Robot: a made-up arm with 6 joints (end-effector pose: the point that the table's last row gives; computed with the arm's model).
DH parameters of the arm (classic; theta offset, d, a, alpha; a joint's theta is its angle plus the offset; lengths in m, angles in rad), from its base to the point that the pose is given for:
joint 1: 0 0.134 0 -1.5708
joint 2: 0.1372 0 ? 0
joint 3: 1.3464 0 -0.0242 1.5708
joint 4: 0 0.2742 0 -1.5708
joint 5: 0 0 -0.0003 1.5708
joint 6: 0 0.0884 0 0
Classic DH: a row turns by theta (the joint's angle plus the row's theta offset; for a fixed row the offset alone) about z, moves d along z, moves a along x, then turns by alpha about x.
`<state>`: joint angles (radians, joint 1 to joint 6).
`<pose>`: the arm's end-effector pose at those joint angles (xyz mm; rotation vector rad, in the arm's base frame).
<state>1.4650 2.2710 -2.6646 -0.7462 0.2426 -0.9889</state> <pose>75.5 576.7 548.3 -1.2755 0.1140 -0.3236</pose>
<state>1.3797 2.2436 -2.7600 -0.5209 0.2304 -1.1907</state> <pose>114.6 540.4 591.4 -1.1696 0.1374 -0.3493</pose>
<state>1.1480 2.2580 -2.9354 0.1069 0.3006 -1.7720</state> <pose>212.1 478.1 624.6 -1.1058 0.1516 -0.4497</pose>
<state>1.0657 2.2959 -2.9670 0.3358 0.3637 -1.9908</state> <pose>249.8 473.1 608.9 -1.1659 0.1293 -0.4712</pose>
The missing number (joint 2, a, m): -0.3584
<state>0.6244 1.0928 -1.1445 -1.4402 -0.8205 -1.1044</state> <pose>130.1 173.0 550.4 -1.2797 -0.7012 -1.0216</pose>
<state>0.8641 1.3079 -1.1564 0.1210 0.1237 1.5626</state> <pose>205.0 242.0 480.0 0.8530 2.0000 1.7269</pose>
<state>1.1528 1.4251 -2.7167 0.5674 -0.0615 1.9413</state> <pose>18.1 33.1 853.7 -0.1540 -0.1201 -2.6190</pose>
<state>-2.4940 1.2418 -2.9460 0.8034 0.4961 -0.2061</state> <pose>130.3 60.8 830.4 0.1375 0.4181 -1.9103</pose>
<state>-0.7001 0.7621 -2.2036 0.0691 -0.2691 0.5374</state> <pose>-196.6 163.5 775.6 -0.1229 -0.1911 -0.0936</pose>
